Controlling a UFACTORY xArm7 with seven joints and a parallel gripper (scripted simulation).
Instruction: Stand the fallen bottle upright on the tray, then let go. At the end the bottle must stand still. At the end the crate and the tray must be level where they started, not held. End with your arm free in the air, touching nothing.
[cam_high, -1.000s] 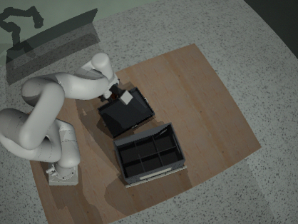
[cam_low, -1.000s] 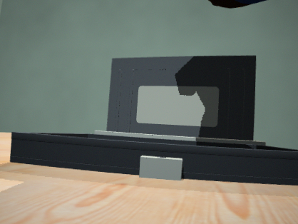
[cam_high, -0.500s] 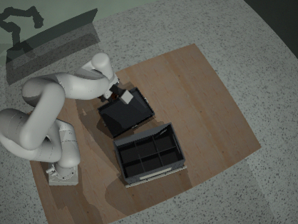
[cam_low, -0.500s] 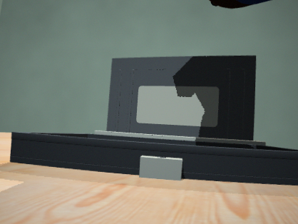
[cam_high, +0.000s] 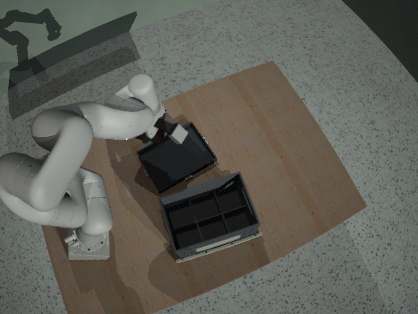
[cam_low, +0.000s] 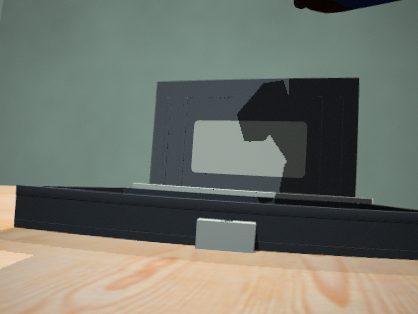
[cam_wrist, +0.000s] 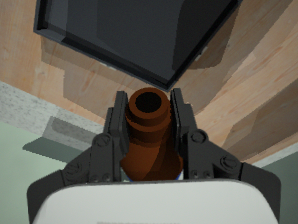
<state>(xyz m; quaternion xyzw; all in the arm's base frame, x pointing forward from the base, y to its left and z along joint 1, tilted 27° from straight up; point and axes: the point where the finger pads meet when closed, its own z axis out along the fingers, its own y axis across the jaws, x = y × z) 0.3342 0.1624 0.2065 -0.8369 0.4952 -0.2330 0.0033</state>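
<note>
My gripper is now 2 cm past the bottle, 5 cm to the right of it and 1 cm above it. The rest, counted from my hand: dark crate: 3 cm behind, 30 cm to the right, 12 cm below; then tray: 3 cm ahead, 2 cm to the right, 19 cm below.
</note>
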